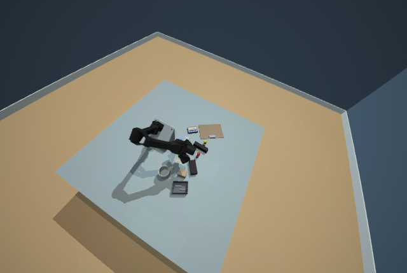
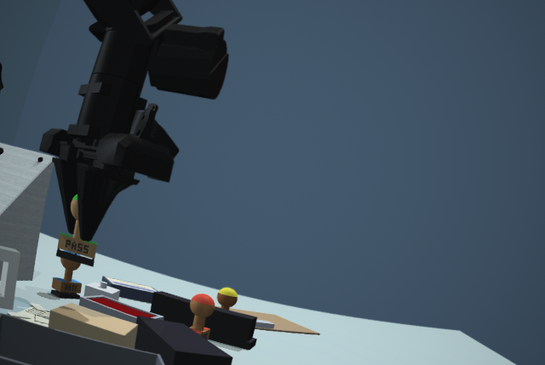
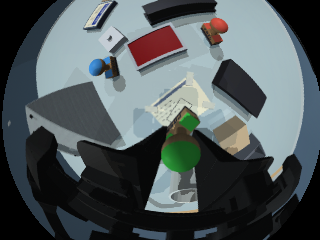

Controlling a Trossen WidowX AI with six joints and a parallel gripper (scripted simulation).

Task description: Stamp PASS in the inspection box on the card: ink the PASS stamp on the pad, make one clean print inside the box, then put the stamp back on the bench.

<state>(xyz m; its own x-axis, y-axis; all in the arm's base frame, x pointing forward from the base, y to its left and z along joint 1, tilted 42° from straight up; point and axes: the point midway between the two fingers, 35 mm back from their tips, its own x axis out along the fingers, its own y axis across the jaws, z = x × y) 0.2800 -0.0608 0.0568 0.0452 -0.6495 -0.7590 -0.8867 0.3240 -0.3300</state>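
My gripper tip is now 100 mm above the inspection card. From my gripper tip the other things lie so: red ink pad (120 mm to the left, 90 mm below); then green-topped pass stamp (right at my gripper tip); then tan block (90 mm to the right, 80 mm ahead, 70 mm below).
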